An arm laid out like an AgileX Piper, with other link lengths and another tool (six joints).
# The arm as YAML. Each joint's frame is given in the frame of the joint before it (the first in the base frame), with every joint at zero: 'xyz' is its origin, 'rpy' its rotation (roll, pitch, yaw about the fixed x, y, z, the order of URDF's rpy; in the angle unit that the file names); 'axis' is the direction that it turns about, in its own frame. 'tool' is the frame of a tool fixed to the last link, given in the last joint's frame.
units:
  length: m
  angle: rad
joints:
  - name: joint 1
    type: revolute
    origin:
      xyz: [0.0, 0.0, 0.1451]
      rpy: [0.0, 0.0, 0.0]
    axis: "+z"
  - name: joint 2
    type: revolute
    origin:
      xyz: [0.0, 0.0, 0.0]
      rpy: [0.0, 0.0, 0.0]
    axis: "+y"
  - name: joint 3
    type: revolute
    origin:
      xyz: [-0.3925, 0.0, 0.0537]
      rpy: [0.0, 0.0, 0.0]
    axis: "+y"
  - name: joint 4
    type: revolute
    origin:
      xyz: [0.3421, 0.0, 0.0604]
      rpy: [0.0, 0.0, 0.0]
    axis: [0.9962, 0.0, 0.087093]
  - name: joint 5
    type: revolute
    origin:
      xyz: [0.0, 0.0, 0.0]
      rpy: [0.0, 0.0, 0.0]
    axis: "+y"
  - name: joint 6
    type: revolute
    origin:
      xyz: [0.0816, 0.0, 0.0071]
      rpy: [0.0, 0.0, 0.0]
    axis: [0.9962, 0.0, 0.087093]
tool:
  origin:
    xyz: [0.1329, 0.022, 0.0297]
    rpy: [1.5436, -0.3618, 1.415]
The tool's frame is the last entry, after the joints.
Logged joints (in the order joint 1, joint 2, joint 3, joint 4, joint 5, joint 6), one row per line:
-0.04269, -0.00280, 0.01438, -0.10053, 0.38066, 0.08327
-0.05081, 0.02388, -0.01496, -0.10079, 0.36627, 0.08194
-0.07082, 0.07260, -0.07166, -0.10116, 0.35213, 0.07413
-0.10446, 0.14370, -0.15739, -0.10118, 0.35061, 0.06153
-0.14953, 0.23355, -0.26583, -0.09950, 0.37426, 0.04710
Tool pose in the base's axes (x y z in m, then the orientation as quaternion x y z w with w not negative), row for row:
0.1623, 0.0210, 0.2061, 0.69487, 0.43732, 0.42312, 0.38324
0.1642, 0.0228, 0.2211, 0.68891, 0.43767, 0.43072, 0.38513
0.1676, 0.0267, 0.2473, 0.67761, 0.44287, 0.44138, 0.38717
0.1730, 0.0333, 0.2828, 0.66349, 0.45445, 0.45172, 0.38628
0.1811, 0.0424, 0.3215, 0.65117, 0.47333, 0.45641, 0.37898
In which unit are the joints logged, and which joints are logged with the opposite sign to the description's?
The joints are logged in radians. Opposite sign: joint 1.
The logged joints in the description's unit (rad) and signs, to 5 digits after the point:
0.04269, -0.00280, 0.01438, -0.10053, 0.38066, 0.08327
0.05081, 0.02388, -0.01496, -0.10079, 0.36627, 0.08194
0.07082, 0.07260, -0.07166, -0.10116, 0.35213, 0.07413
0.10446, 0.14370, -0.15739, -0.10118, 0.35061, 0.06153
0.14953, 0.23355, -0.26583, -0.09950, 0.37426, 0.04710

